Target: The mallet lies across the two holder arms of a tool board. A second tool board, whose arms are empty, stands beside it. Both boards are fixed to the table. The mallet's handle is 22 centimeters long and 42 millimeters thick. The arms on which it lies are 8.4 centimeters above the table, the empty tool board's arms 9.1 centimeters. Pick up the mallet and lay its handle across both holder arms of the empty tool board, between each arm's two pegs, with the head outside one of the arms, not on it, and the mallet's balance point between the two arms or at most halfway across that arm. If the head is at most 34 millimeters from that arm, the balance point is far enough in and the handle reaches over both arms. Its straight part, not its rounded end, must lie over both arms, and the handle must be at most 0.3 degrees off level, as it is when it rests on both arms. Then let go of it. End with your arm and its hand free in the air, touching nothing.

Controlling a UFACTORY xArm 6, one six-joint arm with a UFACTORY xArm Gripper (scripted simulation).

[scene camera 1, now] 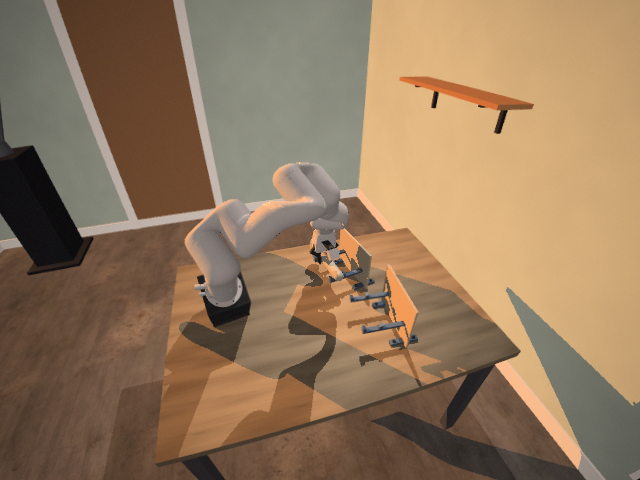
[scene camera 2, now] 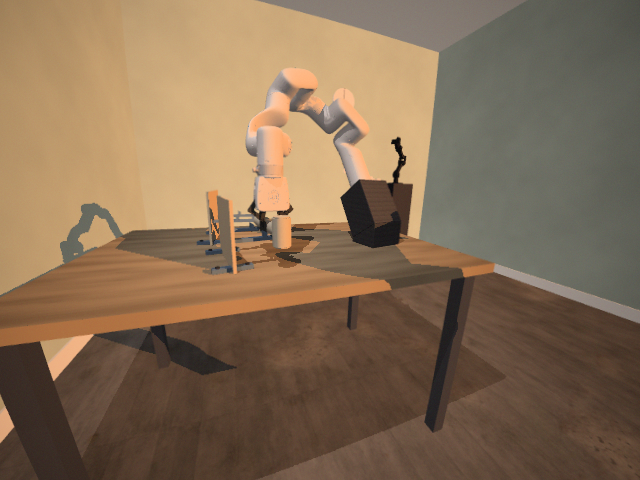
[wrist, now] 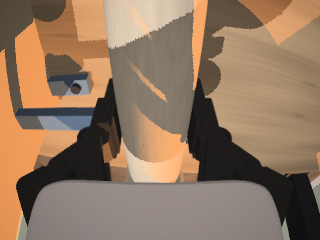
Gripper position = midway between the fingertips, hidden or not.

Note:
I see my gripper [scene camera 2: 272, 233], a pale wooden mallet [scene camera 2: 279, 226], a tool board [scene camera 2: 225, 207] and a tool board [scene camera 2: 211, 198].
The pale wooden mallet also shows in the wrist view [wrist: 154, 59]. My gripper is seen too in the wrist view [wrist: 154, 94].

